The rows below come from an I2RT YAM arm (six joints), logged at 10 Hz.
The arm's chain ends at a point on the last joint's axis. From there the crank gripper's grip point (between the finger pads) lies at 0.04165 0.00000 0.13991 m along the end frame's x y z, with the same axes.
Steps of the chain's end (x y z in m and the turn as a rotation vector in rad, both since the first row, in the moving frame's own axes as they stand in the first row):
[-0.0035 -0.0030 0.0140 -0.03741 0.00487 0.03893]
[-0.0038 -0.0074 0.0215 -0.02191 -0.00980 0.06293]
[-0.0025 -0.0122 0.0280 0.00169 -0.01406 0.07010]
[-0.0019 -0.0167 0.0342 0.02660 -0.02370 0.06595]
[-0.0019 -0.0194 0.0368 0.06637 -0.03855 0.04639]
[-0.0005 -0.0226 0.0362 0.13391 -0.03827 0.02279]
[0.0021 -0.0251 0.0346 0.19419 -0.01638 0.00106]
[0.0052 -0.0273 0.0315 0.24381 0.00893 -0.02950]
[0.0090 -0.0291 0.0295 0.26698 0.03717 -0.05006]
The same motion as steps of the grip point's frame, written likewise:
[-0.0030 0.0039 0.0137 -0.03741 0.00487 0.03893]
[-0.0054 -0.0018 0.0218 -0.02191 -0.00980 0.06293]
[-0.0046 -0.0096 0.0286 0.00169 -0.01406 0.07010]
[-0.0052 -0.0178 0.0351 0.02660 -0.02370 0.06595]
[-0.0071 -0.0269 0.0381 0.06637 -0.03855 0.04639]
[-0.0057 -0.0405 0.0365 0.13391 -0.03827 0.02279]
[-0.0002 -0.0521 0.0326 0.19419 -0.01638 0.00106]
[0.0059 -0.0623 0.0268 0.24381 0.00893 -0.02950]
[0.0131 -0.0680 0.0226 0.26698 0.03717 -0.05006]

